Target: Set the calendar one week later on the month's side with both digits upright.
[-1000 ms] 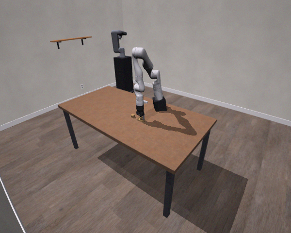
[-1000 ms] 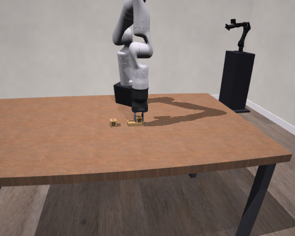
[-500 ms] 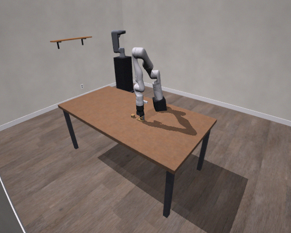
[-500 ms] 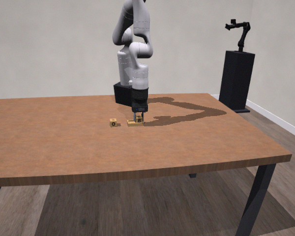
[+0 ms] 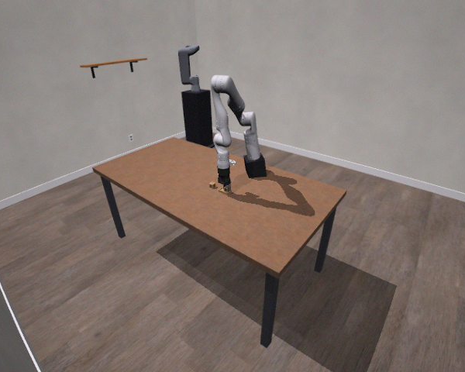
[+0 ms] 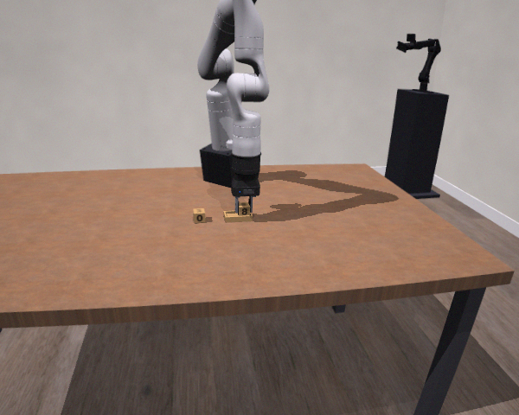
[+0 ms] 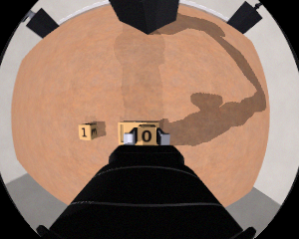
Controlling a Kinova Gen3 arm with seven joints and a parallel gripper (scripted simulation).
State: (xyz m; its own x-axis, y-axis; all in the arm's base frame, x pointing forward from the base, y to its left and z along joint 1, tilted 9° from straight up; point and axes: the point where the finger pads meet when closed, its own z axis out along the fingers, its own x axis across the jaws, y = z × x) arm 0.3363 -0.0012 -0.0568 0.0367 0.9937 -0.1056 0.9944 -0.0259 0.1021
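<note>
The wooden tray is 30 mm below my hand and 20 mm to the right of it.
</note>
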